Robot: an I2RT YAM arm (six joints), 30 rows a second.
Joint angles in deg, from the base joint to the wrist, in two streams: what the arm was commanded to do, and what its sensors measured. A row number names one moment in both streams.
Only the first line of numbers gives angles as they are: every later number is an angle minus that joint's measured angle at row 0.
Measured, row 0:
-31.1 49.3 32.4 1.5 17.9 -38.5
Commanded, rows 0 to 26:
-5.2 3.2 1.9 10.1 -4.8 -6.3
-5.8 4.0 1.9 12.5 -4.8 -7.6
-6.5 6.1 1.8 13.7 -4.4 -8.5
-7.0 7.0 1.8 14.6 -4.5 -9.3
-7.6 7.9 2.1 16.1 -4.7 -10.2
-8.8 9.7 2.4 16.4 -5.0 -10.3
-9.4 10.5 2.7 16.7 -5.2 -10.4
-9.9 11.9 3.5 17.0 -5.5 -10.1
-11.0 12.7 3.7 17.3 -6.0 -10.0
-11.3 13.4 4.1 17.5 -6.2 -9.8
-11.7 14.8 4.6 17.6 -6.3 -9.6
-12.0 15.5 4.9 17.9 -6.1 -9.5
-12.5 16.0 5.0 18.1 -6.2 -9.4
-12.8 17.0 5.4 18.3 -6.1 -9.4
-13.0 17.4 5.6 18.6 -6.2 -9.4
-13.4 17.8 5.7 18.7 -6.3 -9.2
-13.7 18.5 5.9 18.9 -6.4 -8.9
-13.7 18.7 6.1 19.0 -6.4 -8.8
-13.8 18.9 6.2 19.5 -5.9 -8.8
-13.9 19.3 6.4 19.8 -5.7 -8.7
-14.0 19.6 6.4 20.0 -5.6 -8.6
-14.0 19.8 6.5 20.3 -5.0 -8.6
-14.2 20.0 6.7 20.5 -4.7 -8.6
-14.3 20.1 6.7 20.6 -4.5 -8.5
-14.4 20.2 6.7 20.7 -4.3 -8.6
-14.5 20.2 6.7 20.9 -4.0 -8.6
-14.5 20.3 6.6 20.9 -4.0 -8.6
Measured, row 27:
-13.9 20.1 4.7 17.3 -4.9 -8.9
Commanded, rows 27 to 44:
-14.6 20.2 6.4 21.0 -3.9 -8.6
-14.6 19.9 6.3 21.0 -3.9 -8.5
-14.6 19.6 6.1 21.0 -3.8 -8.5
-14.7 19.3 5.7 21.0 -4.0 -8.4
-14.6 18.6 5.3 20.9 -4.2 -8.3
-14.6 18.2 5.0 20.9 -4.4 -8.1
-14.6 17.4 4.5 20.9 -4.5 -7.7
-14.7 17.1 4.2 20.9 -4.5 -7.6
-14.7 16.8 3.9 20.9 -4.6 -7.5
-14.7 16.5 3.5 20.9 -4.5 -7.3
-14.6 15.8 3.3 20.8 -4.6 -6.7
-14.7 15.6 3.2 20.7 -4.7 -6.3
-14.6 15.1 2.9 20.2 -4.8 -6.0
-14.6 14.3 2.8 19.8 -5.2 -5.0
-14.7 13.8 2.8 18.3 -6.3 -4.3
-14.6 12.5 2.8 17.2 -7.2 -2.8
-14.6 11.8 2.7 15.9 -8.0 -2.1
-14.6 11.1 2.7 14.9 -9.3 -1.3
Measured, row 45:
-14.0 14.4 3.1 16.2 -5.9 -5.6
